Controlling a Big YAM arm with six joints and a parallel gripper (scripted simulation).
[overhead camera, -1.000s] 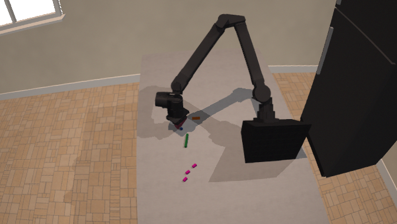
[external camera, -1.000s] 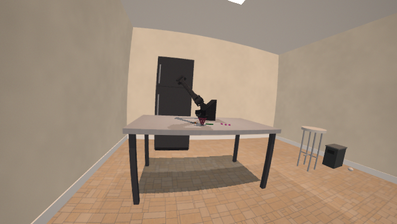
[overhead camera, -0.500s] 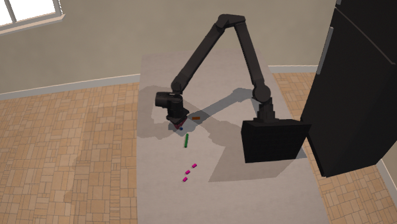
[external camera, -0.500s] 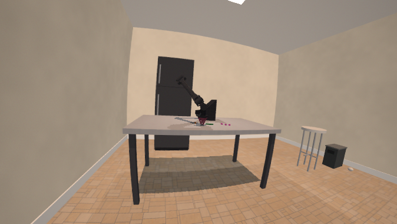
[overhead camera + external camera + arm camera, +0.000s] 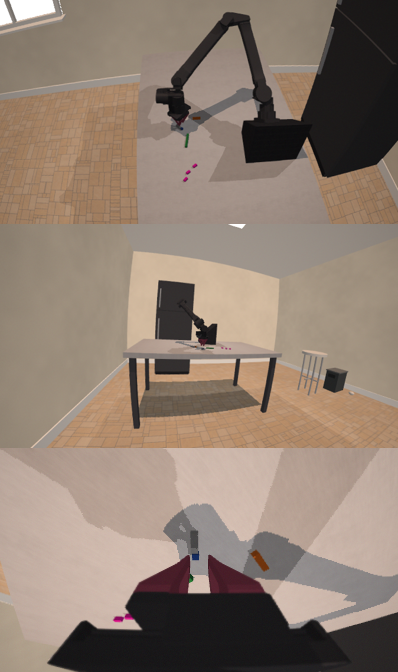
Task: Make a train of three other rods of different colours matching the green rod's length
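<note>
Now: hand 30 mm above the grey rod and 10 mm short of it. Round my hand: blue rod: 30 mm below, 10 mm to the left; then green rod: 90 mm to the left, 30 mm below, 20 mm behind; then orange rod: 90 mm behind, 40 mm to the right, 30 mm below.
</note>
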